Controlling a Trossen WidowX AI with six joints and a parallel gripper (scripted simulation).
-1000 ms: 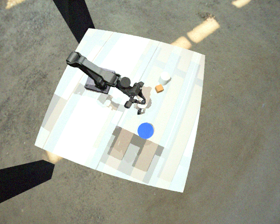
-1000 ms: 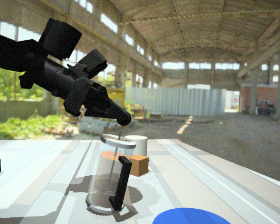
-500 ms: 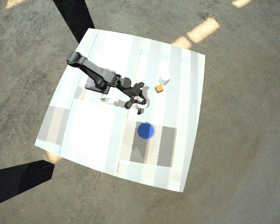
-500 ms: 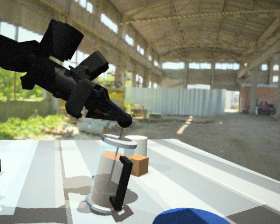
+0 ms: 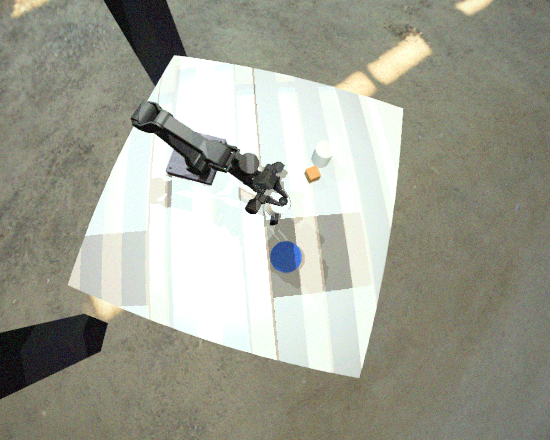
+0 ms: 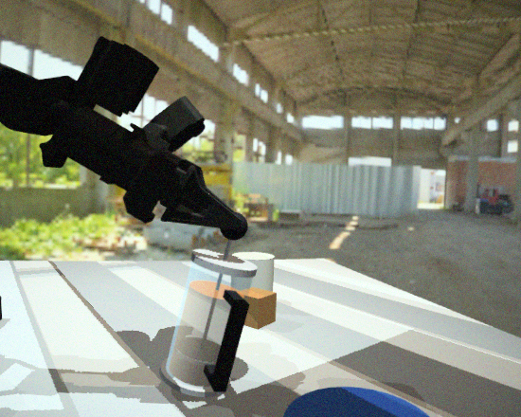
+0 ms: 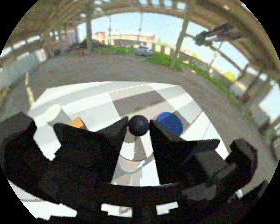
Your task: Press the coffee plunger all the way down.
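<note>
Now: the coffee press 2 cm behind my gripper tip, 1 cm to the right of it and 9 cm below it.
</note>
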